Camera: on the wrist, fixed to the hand. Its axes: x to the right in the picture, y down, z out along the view.
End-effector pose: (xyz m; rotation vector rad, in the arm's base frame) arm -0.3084 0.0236 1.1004 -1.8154 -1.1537 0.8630
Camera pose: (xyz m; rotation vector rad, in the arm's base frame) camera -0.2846 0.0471 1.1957 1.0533 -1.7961 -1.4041
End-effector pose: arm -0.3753 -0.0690 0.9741 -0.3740 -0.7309 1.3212
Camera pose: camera -0.2757 -0.0618 0.9896 0.4601 -0.3010 -1.8034
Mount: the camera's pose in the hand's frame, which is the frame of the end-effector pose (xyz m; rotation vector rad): 0.0183 -0.0816 -0.0567 0.2841 -0.3525 3.0414
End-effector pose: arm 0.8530 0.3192 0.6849 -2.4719 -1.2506 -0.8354
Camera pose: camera 0.7749 0.3545 0.7385 -1.2470 2.0618 0.6569
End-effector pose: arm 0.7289 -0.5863 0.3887 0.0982 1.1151 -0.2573
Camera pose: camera 0.6662 -0.6563 0.3515 1.6356 -0.3786 2.1526
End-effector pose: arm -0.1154 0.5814 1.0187 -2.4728 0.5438 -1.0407
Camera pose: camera -0.1295 0.6293 1.1066 0.3387 2.0111 0.6576
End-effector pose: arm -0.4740 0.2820 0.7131 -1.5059 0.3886 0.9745
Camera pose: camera -0.3840 0.2511 0.7470 -0.6552 -1.6295 -1.7737
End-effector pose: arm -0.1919 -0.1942 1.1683 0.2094 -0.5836 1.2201
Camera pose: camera -0.0949 -0.1817 1.1431 0.2983 0.3316 -1.8736
